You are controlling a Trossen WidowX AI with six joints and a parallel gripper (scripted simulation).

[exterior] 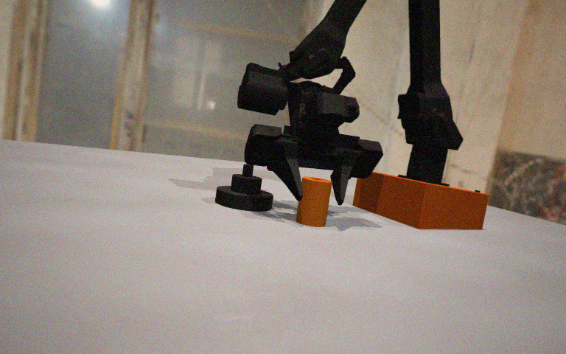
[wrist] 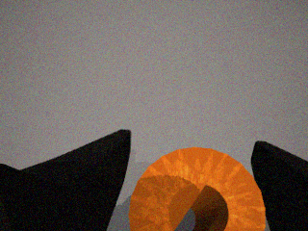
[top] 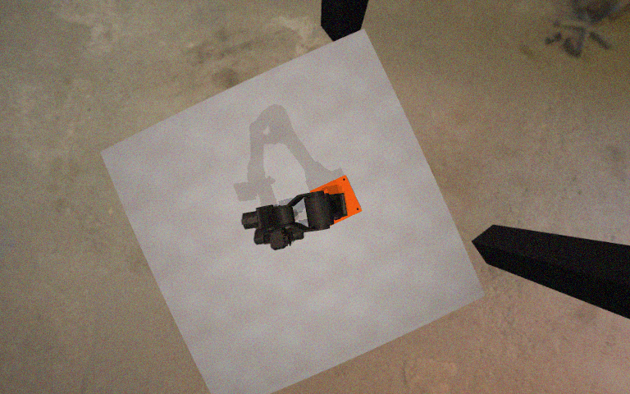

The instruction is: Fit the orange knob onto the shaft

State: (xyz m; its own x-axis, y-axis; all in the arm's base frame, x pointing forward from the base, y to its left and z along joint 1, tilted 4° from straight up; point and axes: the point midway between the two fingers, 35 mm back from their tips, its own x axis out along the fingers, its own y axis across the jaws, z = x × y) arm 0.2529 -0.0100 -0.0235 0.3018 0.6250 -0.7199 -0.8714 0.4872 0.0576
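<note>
Now: the orange knob 10 mm behind my gripper tip, 20 mm to the right of it and 10 mm below it. Round my gripper tip: dark round pedestal 20 mm ahead, 140 mm to the right, 10 mm below.
</note>
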